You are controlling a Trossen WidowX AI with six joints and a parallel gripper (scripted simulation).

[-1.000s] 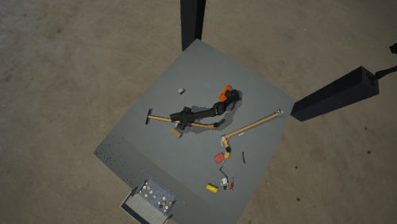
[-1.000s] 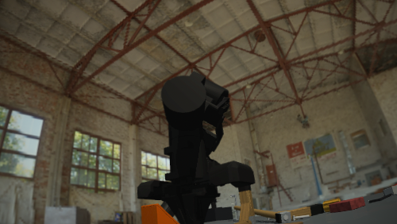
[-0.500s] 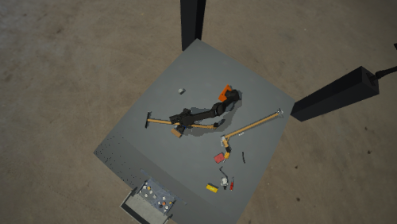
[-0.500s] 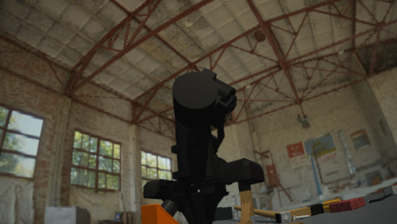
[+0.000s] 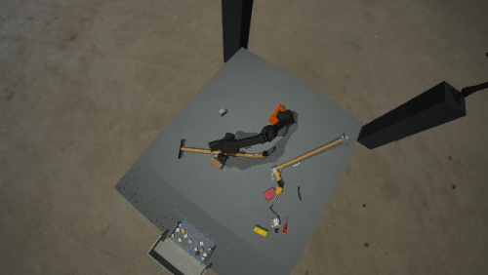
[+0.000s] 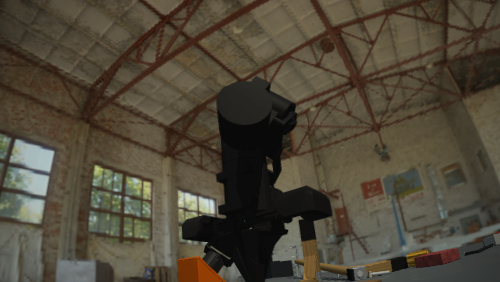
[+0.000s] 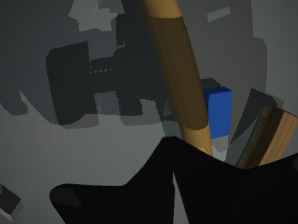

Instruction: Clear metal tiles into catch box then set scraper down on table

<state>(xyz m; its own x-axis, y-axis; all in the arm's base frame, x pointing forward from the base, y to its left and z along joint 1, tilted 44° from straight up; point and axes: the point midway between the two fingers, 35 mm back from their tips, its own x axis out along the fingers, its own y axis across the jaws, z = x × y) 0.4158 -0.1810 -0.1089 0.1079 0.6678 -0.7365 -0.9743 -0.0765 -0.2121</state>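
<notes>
The long scraper lies 3 cm ahead of my gripper tip, 1 cm to the right of it and 3 cm above it. The rest, counted from my gripper tip: wooden block 11 cm ahead, 1 cm to the right, 2 cm below; grey piece 23 cm behind, 17 cm to the right, 1 cm below; blue block 5 cm ahead, 2 cm below.
</notes>
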